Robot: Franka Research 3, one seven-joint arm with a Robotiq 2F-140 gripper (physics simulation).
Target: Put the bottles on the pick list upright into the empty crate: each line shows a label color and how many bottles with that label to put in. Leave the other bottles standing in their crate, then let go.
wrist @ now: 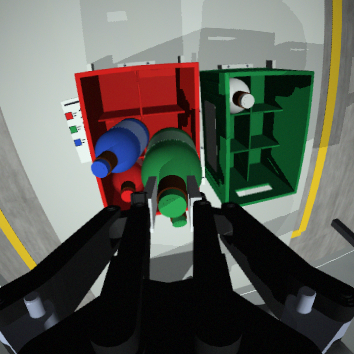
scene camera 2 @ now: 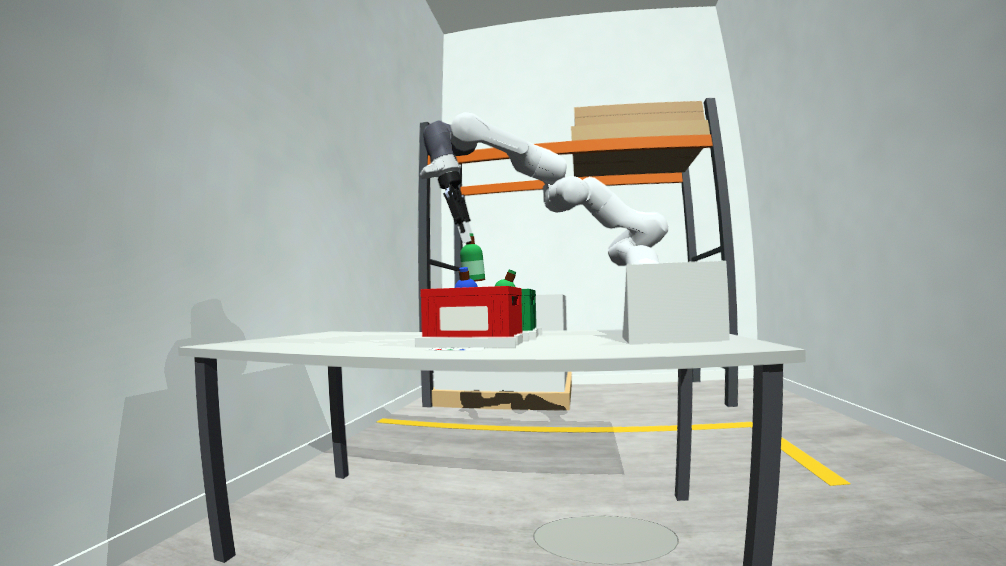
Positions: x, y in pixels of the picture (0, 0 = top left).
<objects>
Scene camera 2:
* my gripper: 469, 242
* green bottle: 471, 255
</objects>
